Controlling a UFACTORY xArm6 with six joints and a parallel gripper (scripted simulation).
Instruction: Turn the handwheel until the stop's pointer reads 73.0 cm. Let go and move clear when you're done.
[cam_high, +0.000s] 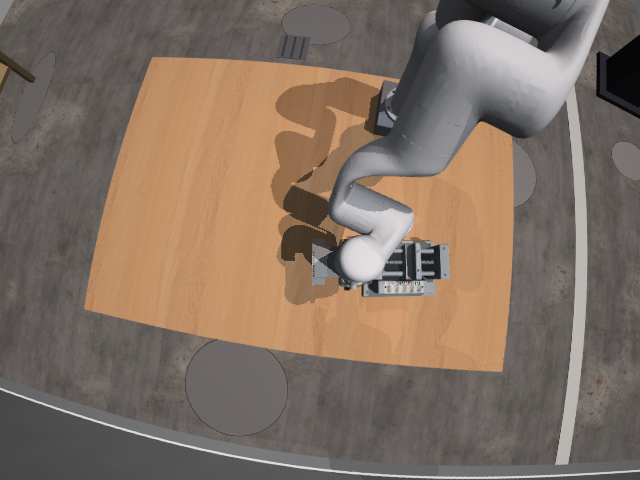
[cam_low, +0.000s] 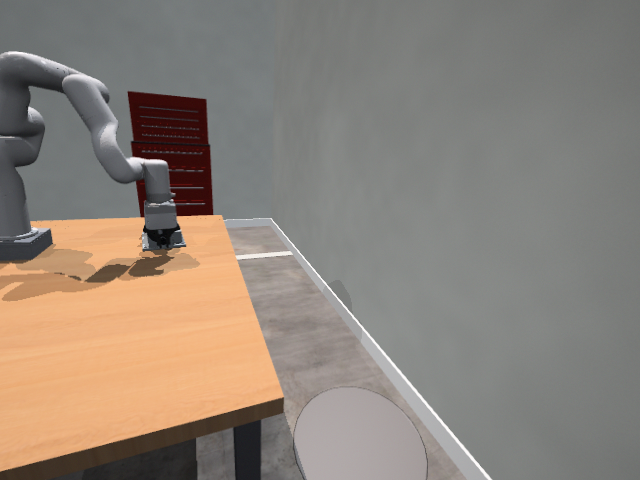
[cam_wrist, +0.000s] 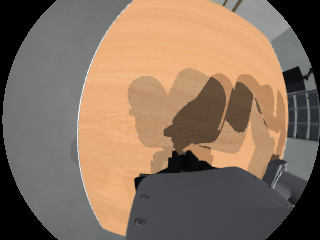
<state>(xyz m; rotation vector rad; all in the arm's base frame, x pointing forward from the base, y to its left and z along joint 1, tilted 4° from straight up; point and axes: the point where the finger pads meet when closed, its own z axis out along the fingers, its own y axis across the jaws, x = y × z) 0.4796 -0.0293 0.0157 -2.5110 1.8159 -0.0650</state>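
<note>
The black handwheel lies 10 mm behind my hand, 20 mm to the left of it and 10 mm above it. The rest, counted from my hand: stop (50 mm behind, 160 mm to the left, 40 mm above).
</note>
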